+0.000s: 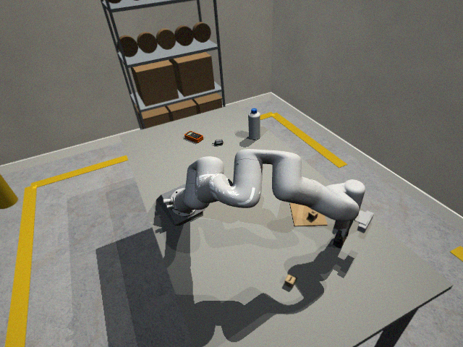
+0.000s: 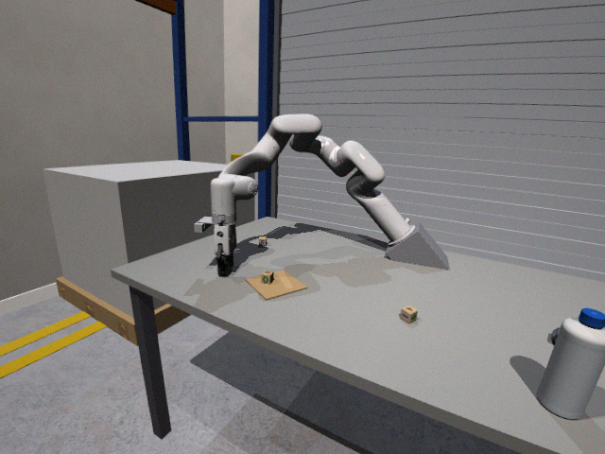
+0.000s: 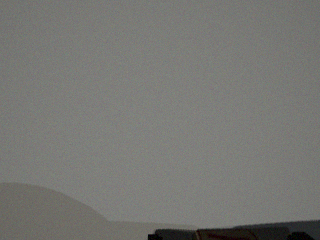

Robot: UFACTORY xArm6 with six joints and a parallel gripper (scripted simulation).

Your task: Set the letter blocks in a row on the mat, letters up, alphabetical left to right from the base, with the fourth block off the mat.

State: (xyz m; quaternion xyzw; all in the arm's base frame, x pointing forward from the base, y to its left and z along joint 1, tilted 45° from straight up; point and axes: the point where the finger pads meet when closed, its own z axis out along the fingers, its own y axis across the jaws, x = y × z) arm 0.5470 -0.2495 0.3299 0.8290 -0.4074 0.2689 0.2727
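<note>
Now: the mat 180 mm to the left of my hand, 40 mm behind it and 20 mm below it. Also, from my hand: orange meter (1040 mm to the left, 340 mm behind, 10 mm below); white bottle (880 mm to the left, 70 mm above, 10 mm ahead); dark object (910 mm to the left, 230 mm behind, 10 mm below).
</note>
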